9 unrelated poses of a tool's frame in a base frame.
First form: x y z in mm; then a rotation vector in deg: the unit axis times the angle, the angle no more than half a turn.
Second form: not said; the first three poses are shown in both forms.
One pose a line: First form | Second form
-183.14 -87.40 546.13 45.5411 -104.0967 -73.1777 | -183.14 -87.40 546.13 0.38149 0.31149 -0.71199 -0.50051
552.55 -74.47 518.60 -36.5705 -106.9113 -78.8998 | 552.55 -74.47 518.60 0.35989 -0.24758 -0.72379 -0.53415
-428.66 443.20 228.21 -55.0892 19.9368 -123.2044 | -428.66 443.20 228.21 0.37117 -0.37496 0.13570 -0.83858
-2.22 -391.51 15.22 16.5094 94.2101 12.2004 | -2.22 -391.51 15.22 0.66640 0.12766 0.72850 0.09434
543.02 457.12 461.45 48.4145 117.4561 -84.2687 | 543.02 457.12 461.45 0.23811 0.30844 0.74830 -0.53686
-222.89 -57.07 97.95 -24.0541 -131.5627 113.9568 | -222.89 -57.07 97.95 0.03744 -0.13680 -0.74823 0.64810
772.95 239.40 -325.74 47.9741 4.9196 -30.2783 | 772.95 239.40 -325.74 0.87905 0.40163 0.04119 -0.25349
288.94 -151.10 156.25 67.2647 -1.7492 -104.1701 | 288.94 -151.10 156.25 0.46938 0.47894 -0.01245 -0.74172
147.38 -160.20 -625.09 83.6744 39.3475 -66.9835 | 147.38 -160.20 -625.09 0.54334 0.61523 0.28931 -0.49251
